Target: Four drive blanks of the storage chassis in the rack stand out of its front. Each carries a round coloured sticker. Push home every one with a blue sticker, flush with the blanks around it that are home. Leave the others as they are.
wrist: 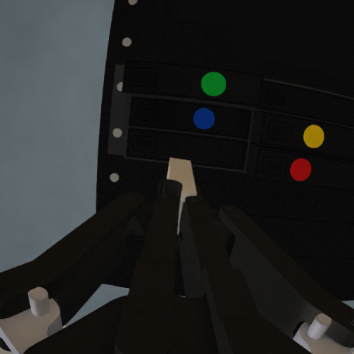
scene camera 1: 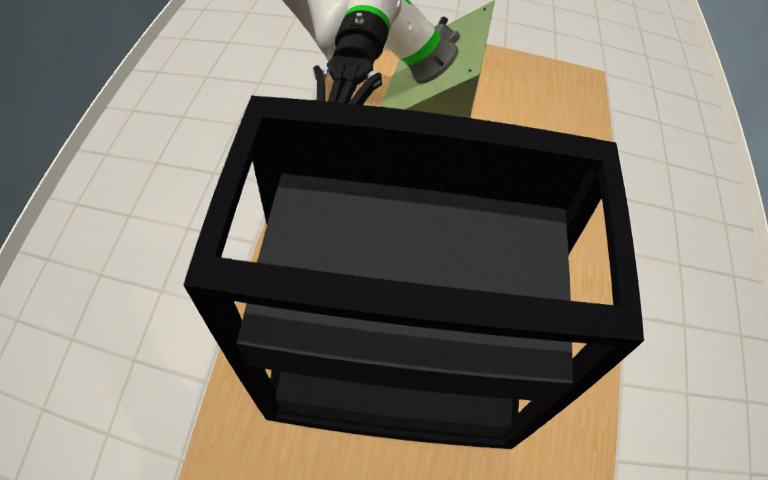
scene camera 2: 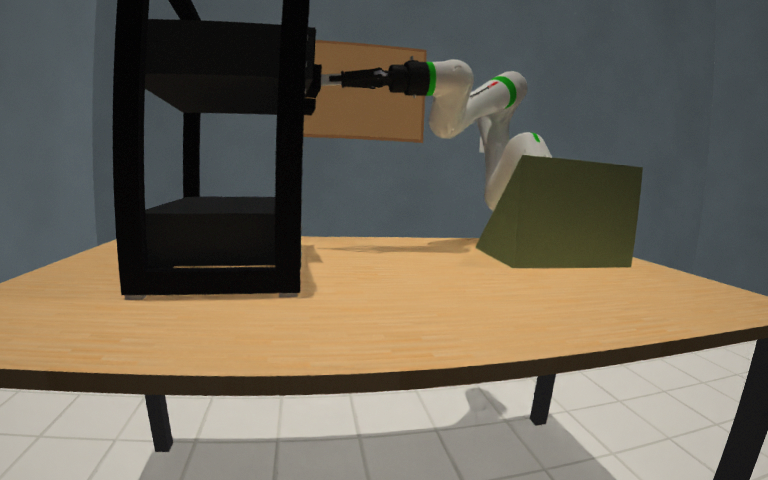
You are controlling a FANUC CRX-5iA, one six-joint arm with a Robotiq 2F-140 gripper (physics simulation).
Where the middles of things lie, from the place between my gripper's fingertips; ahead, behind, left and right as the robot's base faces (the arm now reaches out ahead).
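Black rack (scene camera 1: 413,283): 150 mm below my hand, 150 mm ahead of it and 210 mm to the left of it.
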